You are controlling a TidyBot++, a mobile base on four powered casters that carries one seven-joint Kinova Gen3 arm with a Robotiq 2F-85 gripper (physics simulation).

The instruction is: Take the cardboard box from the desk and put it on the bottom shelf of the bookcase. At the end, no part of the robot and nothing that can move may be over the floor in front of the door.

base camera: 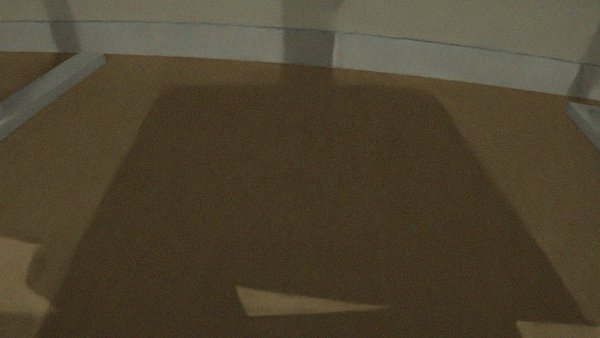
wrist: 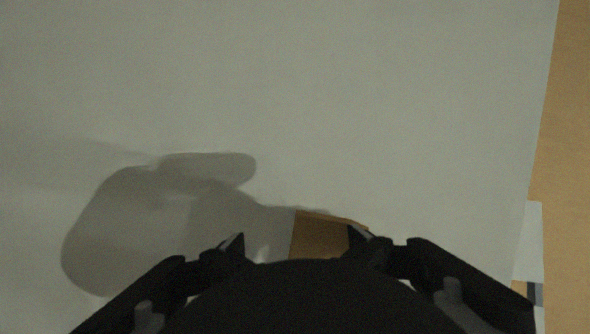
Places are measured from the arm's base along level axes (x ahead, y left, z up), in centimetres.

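Where they show: gripper, fingertip midpoint: [wrist: 296, 240].
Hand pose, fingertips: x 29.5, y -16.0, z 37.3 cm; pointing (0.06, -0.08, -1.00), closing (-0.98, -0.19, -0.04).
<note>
After its pixels a point has its place.
The brown cardboard box [wrist: 319, 237] @[x 27.6, y -16.5, z 37.4 cm] shows in part in the wrist view, on the pale desk top [wrist: 380, 100] @[x 21.5, y -31.7, z 32.3 cm]. My gripper [wrist: 296, 240] @[x 29.4, y -16.0, z 37.3 cm] is open and empty, over the desk. In the picture the box lies between the two fingertips, closer to the right one, which overlaps its right side. The gripper's dark body hides the near part of the box. How high the fingertips are above the box I cannot tell. The bookcase and the door do not show in either view.
In the wrist view, the desk's right edge borders the light brown floor [wrist: 570, 110] @[x -104.0, y -77.4, z -39.7 cm], with a pale part [wrist: 534, 240] beside that edge. In the base view, grey bars [base camera: 55, 85] [base camera: 586, 122] @[x 61.0, y -68.0, z -37.5 cm] lie on the floor [base camera: 300, 175] @[x 47.7, y -4.6, z -39.7 cm] at left and right, before a wall with a pale baseboard [base camera: 190, 42] @[x 95.2, y 21.3, z -35.6 cm].
</note>
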